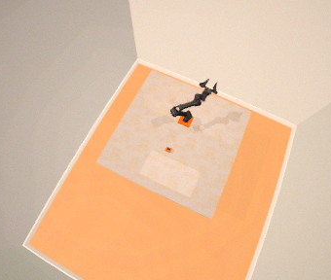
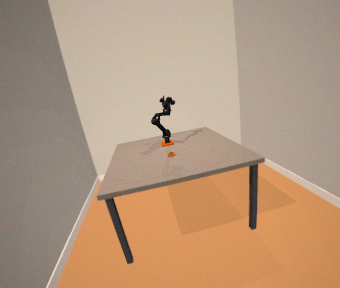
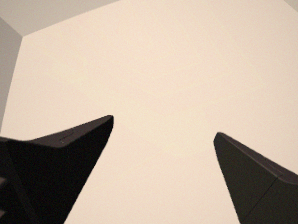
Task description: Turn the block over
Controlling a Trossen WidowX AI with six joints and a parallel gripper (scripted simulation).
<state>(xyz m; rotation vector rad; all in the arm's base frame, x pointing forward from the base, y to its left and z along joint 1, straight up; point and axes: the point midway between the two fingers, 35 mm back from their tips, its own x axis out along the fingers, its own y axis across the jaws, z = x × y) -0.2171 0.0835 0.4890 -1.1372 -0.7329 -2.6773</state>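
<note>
The orange block lies 63 cm ahead of my gripper tip, 6 cm to the right of it and 51 cm below it.
</note>
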